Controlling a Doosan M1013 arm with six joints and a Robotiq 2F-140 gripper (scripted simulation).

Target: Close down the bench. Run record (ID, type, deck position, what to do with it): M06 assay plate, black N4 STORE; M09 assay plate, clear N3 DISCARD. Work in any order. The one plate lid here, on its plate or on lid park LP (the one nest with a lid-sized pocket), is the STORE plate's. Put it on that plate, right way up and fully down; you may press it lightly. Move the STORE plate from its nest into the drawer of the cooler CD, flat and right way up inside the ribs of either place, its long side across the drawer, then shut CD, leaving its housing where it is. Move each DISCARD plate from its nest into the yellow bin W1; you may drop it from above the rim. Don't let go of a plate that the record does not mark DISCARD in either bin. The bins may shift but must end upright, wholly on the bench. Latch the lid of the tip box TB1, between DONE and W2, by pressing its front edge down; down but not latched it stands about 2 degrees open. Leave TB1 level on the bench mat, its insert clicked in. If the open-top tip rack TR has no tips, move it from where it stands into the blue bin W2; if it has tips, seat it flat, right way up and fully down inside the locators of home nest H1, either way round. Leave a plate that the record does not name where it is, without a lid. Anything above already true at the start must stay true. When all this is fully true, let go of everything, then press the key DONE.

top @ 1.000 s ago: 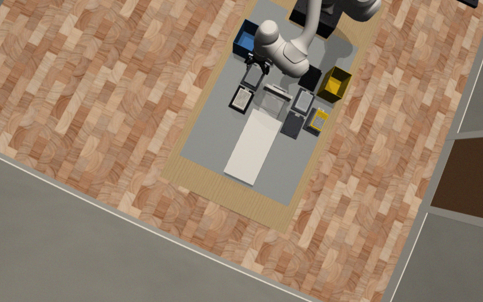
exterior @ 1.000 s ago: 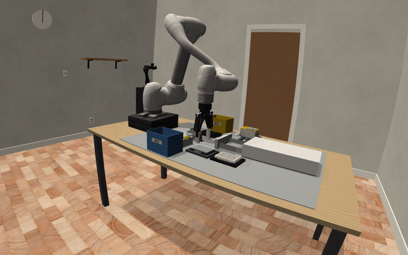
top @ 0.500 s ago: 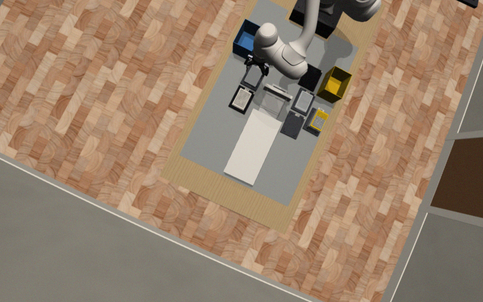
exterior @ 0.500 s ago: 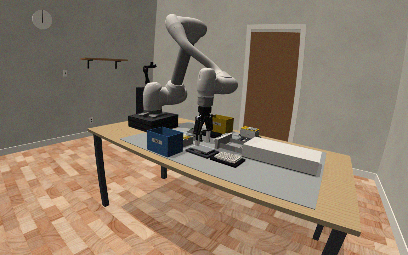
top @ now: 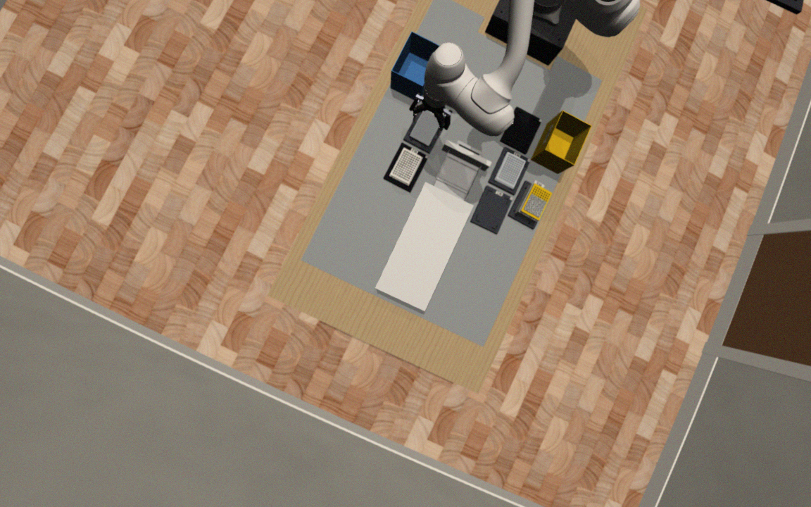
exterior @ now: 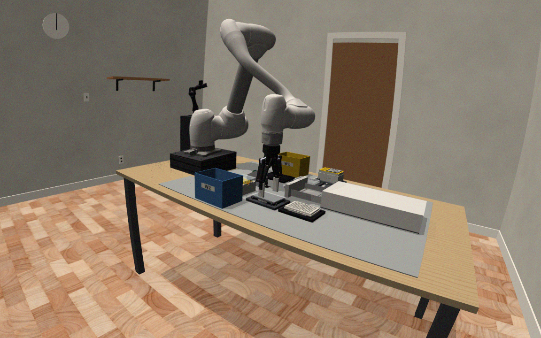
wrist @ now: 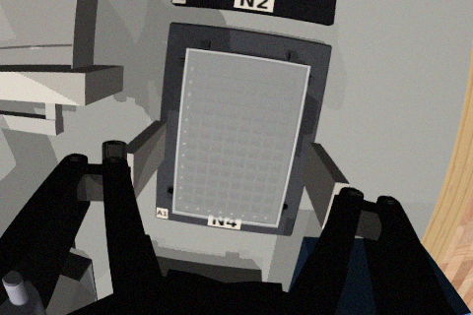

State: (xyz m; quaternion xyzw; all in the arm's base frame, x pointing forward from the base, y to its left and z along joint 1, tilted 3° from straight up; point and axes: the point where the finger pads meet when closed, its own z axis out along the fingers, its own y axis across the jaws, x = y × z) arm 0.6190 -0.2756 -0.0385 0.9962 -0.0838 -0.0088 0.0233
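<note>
Right now my hand is 40 mm above the grey plate lid. The rest, counted from my hand: white plate: 180 mm ahead, 30 mm to the right, 40 mm below; blue bin W2: 200 mm behind, 110 mm to the right, 20 mm below; insert: 170 mm behind, 50 mm to the left, 10 mm below.
</note>
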